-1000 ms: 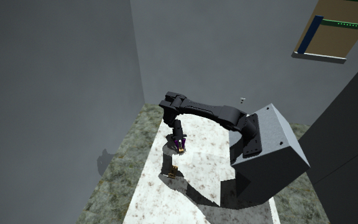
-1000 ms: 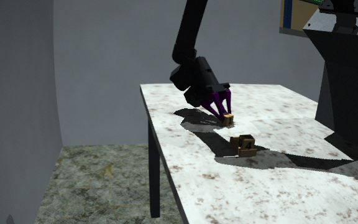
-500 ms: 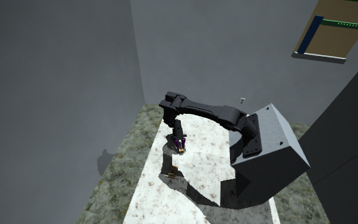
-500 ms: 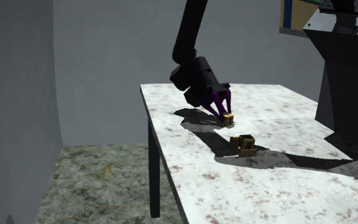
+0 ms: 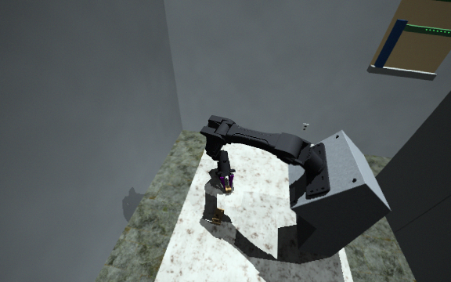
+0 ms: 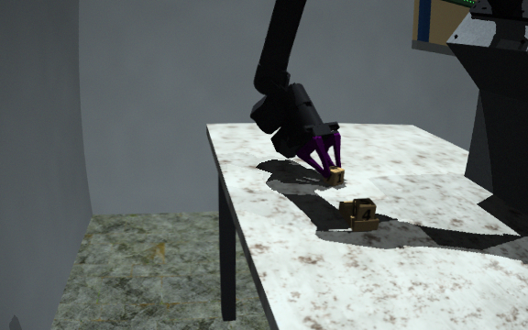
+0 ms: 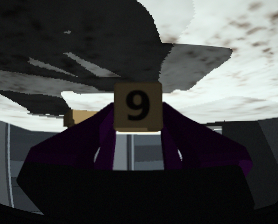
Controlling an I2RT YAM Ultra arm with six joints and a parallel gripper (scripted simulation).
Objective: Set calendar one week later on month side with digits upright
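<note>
The wooden digit cube is 10 mm to the left of my hand and 10 mm below it.
</note>
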